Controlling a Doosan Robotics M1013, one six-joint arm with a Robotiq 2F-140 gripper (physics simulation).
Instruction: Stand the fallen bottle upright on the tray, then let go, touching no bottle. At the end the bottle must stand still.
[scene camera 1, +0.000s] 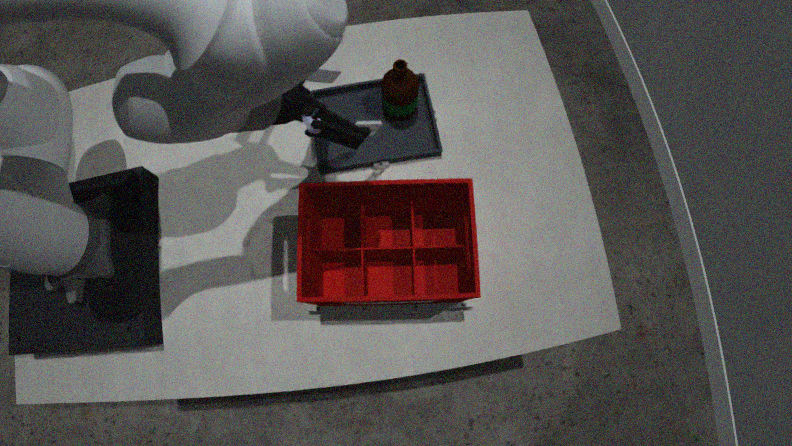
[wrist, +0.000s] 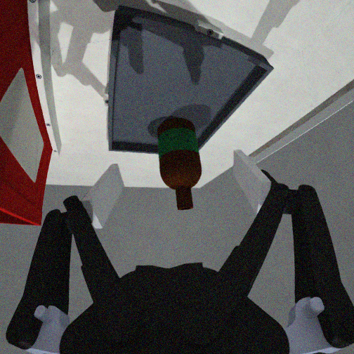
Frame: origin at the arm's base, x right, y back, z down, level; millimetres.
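Where they show: gripper, fingertip midpoint: (scene camera 1: 355, 101); arm's base, origin of the base link: (scene camera 1: 79, 243).
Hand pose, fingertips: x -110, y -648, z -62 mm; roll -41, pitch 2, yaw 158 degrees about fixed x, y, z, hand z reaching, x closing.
Each offset is from my fingertips to the top centre of the thing. "spot": to the spot under its first point. Level surfaces: height alone.
The brown bottle with a green band @(dz -28, dx -40, dy -93 mm) (scene camera 1: 400, 91) (wrist: 179, 142) stands upright on the dark grey tray @(spot: dz +126, dx +50, dy -98 mm) (scene camera 1: 412, 142) (wrist: 162, 92), near the tray's back right corner in the scene view. My gripper (scene camera 1: 352, 105) (wrist: 175, 168) is wide open and holds nothing. In the scene view it is to the left of the bottle, over the tray. In the wrist view the bottle shows between the two light finger pads, with a gap on each side, and neither pad touches it. The arm hides part of the gripper in the scene view.
A red divided crate @(spot: dz -44, dx +238, dy +134 mm) (scene camera 1: 299, 238) (wrist: 41, 170) stands beside the tray, in front of it in the scene view. A black box (scene camera 1: 138, 232) is at the left, by the arm's base. All stand on the white table @(dz +132 mm) (scene camera 1: 532, 221), whose right edge lies beyond the tray.
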